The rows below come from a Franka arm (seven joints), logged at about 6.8 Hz.
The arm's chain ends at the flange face. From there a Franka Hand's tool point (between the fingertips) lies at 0.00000 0.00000 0.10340 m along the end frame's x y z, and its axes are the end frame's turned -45 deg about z.
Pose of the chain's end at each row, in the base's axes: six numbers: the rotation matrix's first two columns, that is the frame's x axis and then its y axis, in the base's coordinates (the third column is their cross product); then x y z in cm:
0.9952 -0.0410 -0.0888 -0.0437 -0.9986 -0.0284 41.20 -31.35 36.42
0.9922 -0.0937 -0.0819 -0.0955 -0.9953 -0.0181 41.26 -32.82 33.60
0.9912 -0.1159 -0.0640 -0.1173 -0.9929 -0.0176 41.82 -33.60 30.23
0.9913 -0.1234 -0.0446 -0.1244 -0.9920 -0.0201 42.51 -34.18 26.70
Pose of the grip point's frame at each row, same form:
0.7346 0.6771 -0.0427 0.6728 -0.7351 -0.0829 40.30 -31.02 26.13
0.7691 0.6375 -0.0451 0.6341 -0.7700 -0.0707 40.43 -32.55 23.30
0.7838 0.6201 -0.0328 0.6179 -0.7840 -0.0577 41.18 -33.34 19.91
0.7889 0.6142 -0.0173 0.6130 -0.7887 -0.0457 42.08 -33.92 16.37

